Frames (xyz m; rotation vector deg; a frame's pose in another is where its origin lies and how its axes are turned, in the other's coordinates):
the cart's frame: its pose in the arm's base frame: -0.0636 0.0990 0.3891 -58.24 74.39 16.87
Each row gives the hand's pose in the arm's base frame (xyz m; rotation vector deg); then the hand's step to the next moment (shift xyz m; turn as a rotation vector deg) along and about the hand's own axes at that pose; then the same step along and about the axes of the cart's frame.
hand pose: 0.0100 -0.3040 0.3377 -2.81 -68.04 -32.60
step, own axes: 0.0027 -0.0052 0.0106 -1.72 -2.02 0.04
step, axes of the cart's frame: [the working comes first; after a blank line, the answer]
step, axes of the arm's base frame: -0.0107 -0.0021 0.0052 -1.36 -1.05 -2.02

-0.0072 0.0040 -0.0089 1.75 1.28 -1.54
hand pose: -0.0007 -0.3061 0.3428 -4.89 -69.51 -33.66
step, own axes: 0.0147 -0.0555 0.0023 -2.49 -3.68 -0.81
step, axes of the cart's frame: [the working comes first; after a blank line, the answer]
step, axes of the arm's base frame: -0.0247 -0.0519 0.0005 -1.58 -2.48 -3.43

0.0099 -0.0121 -0.0553 3.42 1.27 -2.66
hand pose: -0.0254 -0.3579 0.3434 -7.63 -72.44 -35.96
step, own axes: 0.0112 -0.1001 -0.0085 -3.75 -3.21 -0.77
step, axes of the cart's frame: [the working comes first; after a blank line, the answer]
step, axes of the arm's base frame: -0.0419 -0.0905 -0.0166 -1.58 -1.61 -4.46

0.0333 -0.0140 -0.0944 4.04 2.22 -1.93
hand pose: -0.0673 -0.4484 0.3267 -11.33 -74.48 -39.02
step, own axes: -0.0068 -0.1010 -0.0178 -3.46 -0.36 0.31
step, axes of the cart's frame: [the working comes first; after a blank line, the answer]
step, axes of the arm's base frame: -0.0432 -0.0864 -0.0350 -0.82 1.09 -3.22

0.0478 -0.0025 -0.0909 2.23 2.64 0.51
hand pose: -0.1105 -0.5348 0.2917 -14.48 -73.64 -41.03
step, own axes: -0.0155 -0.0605 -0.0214 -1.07 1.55 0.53
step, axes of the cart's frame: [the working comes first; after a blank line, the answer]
step, axes of the arm's base frame: -0.0219 -0.0525 -0.0335 0.42 1.84 -0.52

0.0412 0.0010 -0.0516 -0.05 0.97 1.70
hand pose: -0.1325 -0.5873 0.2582 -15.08 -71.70 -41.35
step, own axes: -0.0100 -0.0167 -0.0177 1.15 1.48 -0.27
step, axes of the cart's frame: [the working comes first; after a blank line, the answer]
step, axes of the arm's base frame: 0.0018 -0.0189 -0.0182 1.28 0.56 1.27

0.0233 -0.0036 -0.0118 -0.94 -1.15 1.17
